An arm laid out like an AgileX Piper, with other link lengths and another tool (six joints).
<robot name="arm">
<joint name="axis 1" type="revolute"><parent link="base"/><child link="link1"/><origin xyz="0.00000 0.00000 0.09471"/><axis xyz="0 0 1"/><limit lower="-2.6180" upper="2.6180"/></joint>
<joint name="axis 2" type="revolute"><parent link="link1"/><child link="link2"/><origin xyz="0.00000 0.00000 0.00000"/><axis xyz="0 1 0"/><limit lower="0.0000" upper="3.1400"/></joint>
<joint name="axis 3" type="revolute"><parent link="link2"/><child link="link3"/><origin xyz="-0.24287 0.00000 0.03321"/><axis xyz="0 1 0"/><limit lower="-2.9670" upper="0.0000"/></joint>
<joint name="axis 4" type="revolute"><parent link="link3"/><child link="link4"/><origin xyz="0.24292 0.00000 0.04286"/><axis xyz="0.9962 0 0.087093"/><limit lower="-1.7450" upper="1.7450"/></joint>
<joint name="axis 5" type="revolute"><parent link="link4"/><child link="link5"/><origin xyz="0.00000 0.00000 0.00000"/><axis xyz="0 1 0"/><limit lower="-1.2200" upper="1.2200"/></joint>
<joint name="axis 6" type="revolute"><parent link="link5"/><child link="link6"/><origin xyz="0.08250 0.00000 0.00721"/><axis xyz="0.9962 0 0.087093"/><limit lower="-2.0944" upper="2.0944"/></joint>
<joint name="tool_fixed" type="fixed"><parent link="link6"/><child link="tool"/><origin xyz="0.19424 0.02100 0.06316" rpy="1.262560 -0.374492 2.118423"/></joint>
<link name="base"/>
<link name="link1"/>
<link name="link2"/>
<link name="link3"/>
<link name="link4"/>
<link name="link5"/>
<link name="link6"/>
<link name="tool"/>
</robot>
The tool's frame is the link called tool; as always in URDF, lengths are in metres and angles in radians.
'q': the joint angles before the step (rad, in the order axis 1, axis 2, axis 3, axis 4, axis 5, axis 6). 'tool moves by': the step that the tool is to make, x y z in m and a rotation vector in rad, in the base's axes. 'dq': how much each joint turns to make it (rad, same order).
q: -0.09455 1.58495 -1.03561 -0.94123 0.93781 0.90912
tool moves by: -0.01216 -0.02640 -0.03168 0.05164 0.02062 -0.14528
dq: -0.06556 0.11625 -0.05555 0.04060 0.01729 0.06829
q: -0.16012 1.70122 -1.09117 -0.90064 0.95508 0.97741
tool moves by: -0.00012 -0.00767 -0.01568 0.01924 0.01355 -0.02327
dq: -0.02760 0.05119 -0.01872 0.00864 -0.01942 0.00580
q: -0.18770 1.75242 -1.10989 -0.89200 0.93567 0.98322
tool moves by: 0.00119 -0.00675 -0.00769 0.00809 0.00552 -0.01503
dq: -0.02000 0.03443 -0.02108 0.00315 -0.01010 -0.00002
